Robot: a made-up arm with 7 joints. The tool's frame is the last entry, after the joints.
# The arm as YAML. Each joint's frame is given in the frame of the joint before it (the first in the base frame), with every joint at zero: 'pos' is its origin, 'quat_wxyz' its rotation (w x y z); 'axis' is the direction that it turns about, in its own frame. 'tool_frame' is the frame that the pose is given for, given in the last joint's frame.
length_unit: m
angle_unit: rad
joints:
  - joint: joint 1
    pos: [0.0, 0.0, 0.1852]
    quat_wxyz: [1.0, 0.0, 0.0, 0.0]
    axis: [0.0, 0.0, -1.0]
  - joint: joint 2
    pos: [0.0, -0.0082, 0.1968]
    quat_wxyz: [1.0, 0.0, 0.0, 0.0]
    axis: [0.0, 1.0, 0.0]
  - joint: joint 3
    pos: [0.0, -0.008, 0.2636]
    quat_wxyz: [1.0, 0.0, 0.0, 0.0]
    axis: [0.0, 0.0, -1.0]
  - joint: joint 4
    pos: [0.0, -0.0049, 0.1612]
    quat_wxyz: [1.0, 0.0, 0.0, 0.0]
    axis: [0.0, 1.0, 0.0]
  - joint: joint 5
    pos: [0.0, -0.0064, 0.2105]
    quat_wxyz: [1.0, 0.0, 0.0, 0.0]
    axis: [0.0, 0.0, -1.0]
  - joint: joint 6
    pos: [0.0, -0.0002, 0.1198]
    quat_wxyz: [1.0, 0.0, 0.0, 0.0]
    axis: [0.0, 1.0, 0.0]
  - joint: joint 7
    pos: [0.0, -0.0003, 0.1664]
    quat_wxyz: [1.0, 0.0, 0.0, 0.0]
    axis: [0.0, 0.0, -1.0]
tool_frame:
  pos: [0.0, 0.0, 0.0]
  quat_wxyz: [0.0, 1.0, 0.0, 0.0]
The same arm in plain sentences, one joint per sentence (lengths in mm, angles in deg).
The arm has seven revolute joints in a row. What follows holds with every joint at zero, and every direction is one of the base frame's. The first joint lies 185.2 mm along +z from the base frame's origin and turns about -z. The second joint lies 8.2 mm along -y and 196.8 mm along +z from the first joint and turns about +y. The third joint lies 8.0 mm along -y and 263.6 mm along +z from the second joint and turns about -z. The fourth joint lies 4.9 mm along -y and 161.2 mm along +z from the third joint and turns about +y. The fifth joint lies 6.4 mm along -y and 210.5 mm along +z from the fourth joint and turns about -z. The sixth joint lies 0.2 mm along -y and 119.8 mm along +z from the fifth joint and turns about +y. The seventh joint lies 0.3 mm along -y and 166.4 mm along +z from the sixth joint and turns about -z. The tool frame, which is the frame that the pose is given for, lies at the same point as the seventh joint; its axes are the base frame's turned by roll 180.00, pitch 0.00 and yaw 0.00 deg (as in URDF: about the fixed x, then y, then z).
